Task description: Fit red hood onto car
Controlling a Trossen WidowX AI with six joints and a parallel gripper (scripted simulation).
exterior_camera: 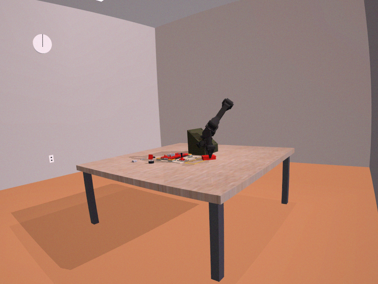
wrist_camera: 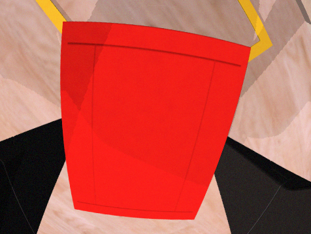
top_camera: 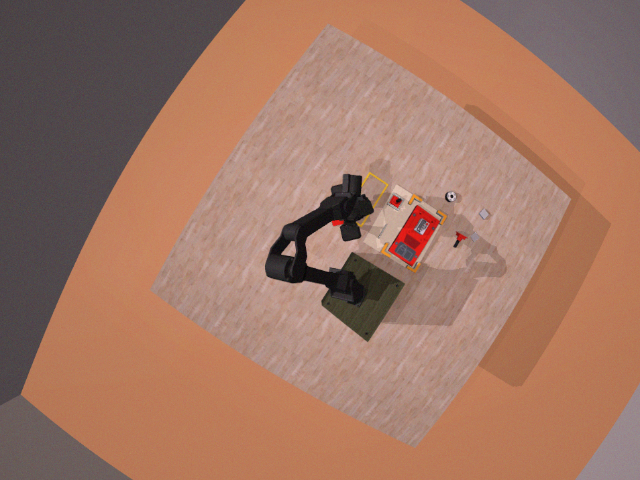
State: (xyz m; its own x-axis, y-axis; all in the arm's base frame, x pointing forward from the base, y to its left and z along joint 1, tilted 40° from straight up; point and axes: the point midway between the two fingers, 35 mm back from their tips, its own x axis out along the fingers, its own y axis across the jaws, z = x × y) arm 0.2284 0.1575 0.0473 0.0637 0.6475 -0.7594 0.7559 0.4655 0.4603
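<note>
The grey engine block lies 270 mm to the right of my gripper tip, 90 mm ahead of it and 10 mm above it. The rest, counted from my gripper tip: red hood (10 mm above); white wheel (340 mm to the right, 260 mm ahead).
</note>
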